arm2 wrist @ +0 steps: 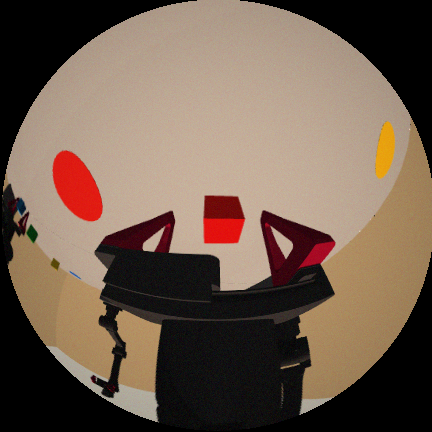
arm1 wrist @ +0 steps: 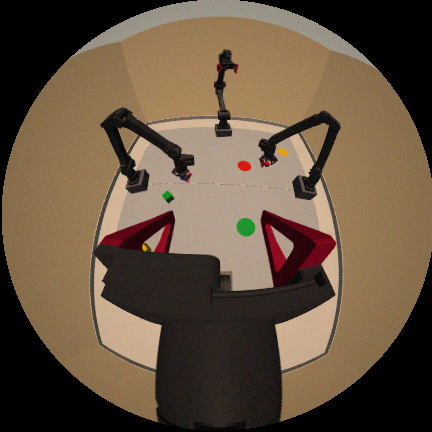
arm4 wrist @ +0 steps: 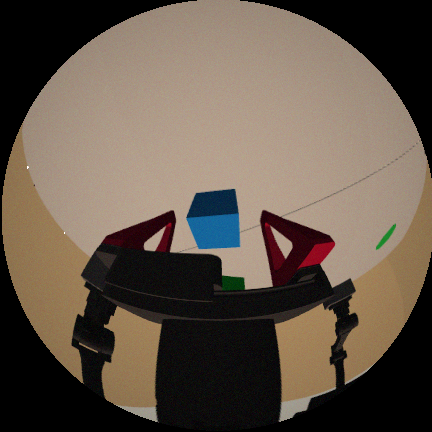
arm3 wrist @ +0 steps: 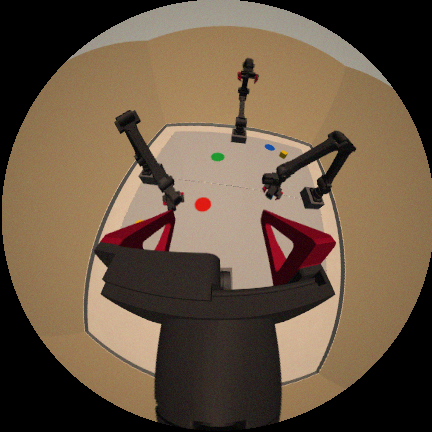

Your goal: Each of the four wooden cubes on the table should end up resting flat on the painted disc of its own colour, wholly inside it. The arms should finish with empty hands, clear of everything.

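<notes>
The red cube (arm2 wrist: pixel 223 220) (arm1 wrist: pixel 266 163) is between the spread fingers of the open arm2 gripper (arm2 wrist: pixel 218 215), with gaps on both sides. The blue cube (arm4 wrist: pixel 215 220) (arm2 wrist: pixel 20 206) is likewise between the open fingers of the arm4 gripper (arm4 wrist: pixel 218 215). The green cube (arm1 wrist: pixel 168 197) (arm2 wrist: pixel 32 233) (arm4 wrist: pixel 233 283) and yellow cube (arm1 wrist: pixel 146 247) (arm2 wrist: pixel 55 264) (arm3 wrist: pixel 283 155) are off their discs. The arm1 gripper (arm1 wrist: pixel 217 215) and arm3 gripper (arm3 wrist: pixel 218 214) are open, empty and high. The red disc (arm1 wrist: pixel 244 165) (arm2 wrist: pixel 77 185) (arm3 wrist: pixel 202 204), green disc (arm1 wrist: pixel 245 227) (arm3 wrist: pixel 217 156) (arm4 wrist: pixel 386 237), yellow disc (arm1 wrist: pixel 283 152) (arm2 wrist: pixel 385 150) and blue disc (arm3 wrist: pixel 270 147) are bare.
In the arm1 wrist view, the arm4 arm (arm1 wrist: pixel 150 135) reaches in from the left and the arm2 arm (arm1 wrist: pixel 300 125) from the right. The arm3 arm (arm1 wrist: pixel 220 97) stands upright at the far side. The arm1 arm (arm3 wrist: pixel 242 107) stands upright in the arm3 wrist view.
</notes>
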